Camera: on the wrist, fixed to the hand. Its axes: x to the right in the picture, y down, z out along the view.
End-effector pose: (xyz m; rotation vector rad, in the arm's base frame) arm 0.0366 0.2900 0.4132 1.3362 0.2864 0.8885
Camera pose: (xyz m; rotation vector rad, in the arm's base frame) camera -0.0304 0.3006 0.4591 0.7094 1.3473 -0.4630
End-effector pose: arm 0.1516 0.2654 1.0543 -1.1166 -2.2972 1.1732
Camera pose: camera 0.2230 0.2931 1.0254 0.7649 -1.8996 0.4273
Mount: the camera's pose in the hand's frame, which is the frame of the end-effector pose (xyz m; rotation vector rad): -0.0227 0.0682 -0.0393 0.1523 0.1694 -1.6717
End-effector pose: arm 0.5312 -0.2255 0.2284 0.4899 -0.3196 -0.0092
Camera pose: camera 0.5170 -0.1452 0.2205 0.7837 0.3334 -1.5650
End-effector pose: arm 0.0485 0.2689 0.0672 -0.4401 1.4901 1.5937
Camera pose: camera -0.0043 0.2320 0.1179 -1.2758 0.7566 0.1009
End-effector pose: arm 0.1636 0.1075 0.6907 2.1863 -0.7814 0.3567
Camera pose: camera 0.1026 0.1114 0.7453 2.1324 1.2318 -0.2818
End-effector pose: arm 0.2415 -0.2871 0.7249 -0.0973 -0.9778 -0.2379
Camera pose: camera 0.2777 -0.2248 0.6859 0.9127 -0.6857 -1.6558
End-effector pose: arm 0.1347 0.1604 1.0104 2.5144 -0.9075 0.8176
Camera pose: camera 0.0593 0.1400 1.0350 2.1740 1.2675 0.4053
